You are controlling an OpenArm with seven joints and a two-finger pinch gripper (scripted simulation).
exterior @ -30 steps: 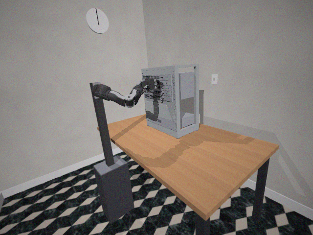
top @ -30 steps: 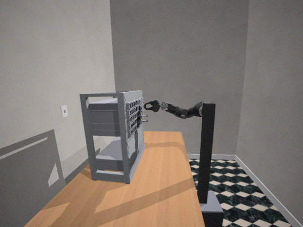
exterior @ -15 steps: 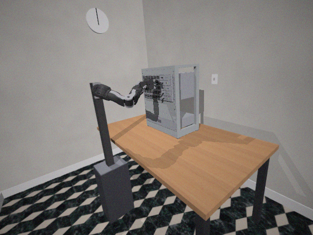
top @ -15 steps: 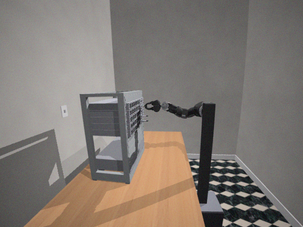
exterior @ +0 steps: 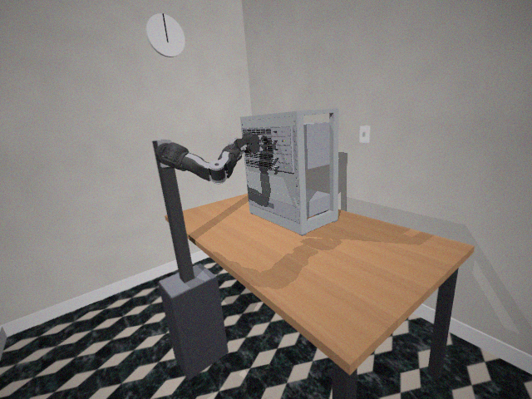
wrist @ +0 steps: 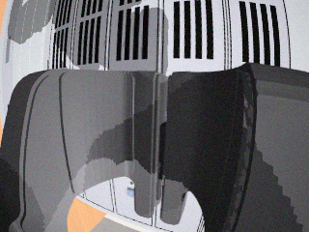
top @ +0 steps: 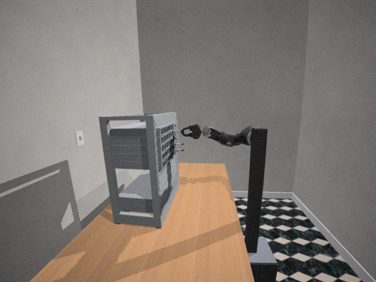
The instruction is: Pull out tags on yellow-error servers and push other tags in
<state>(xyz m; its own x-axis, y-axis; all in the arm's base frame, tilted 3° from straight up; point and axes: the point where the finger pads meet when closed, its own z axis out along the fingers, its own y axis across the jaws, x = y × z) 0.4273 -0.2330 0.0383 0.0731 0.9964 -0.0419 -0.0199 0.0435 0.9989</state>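
Now: the information tag 4 cm ahead of my hand.
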